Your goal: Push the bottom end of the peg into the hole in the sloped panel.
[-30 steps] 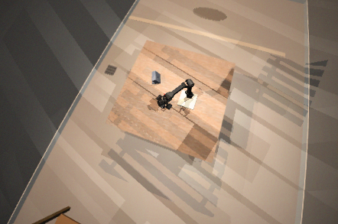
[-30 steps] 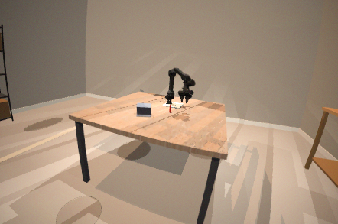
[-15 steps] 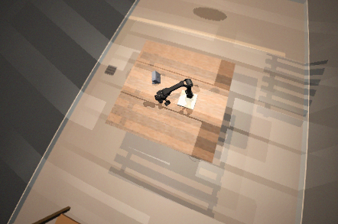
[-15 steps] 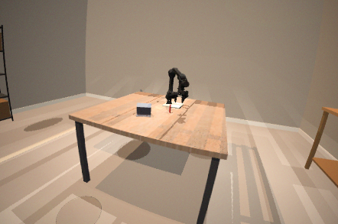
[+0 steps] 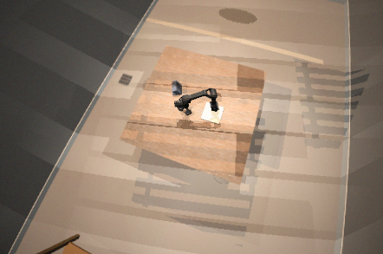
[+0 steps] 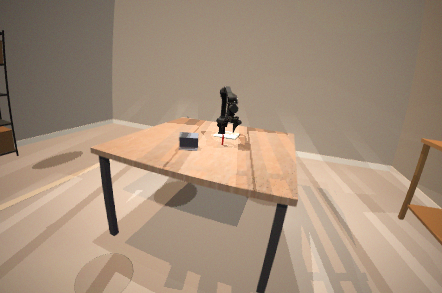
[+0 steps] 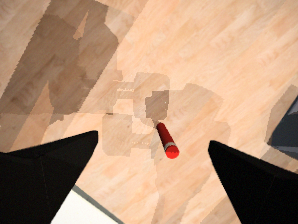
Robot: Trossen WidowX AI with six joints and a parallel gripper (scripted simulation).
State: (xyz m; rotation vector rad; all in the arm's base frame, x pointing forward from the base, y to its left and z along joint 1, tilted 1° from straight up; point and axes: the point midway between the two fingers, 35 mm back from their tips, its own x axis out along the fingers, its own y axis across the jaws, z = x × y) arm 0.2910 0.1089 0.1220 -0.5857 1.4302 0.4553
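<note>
My gripper tip is now 5 cm above the red round peg and 3 cm to the left of it. Round my gripper tip: grey sloped panel: 24 cm to the right, 16 cm ahead, 5 cm below.
</note>
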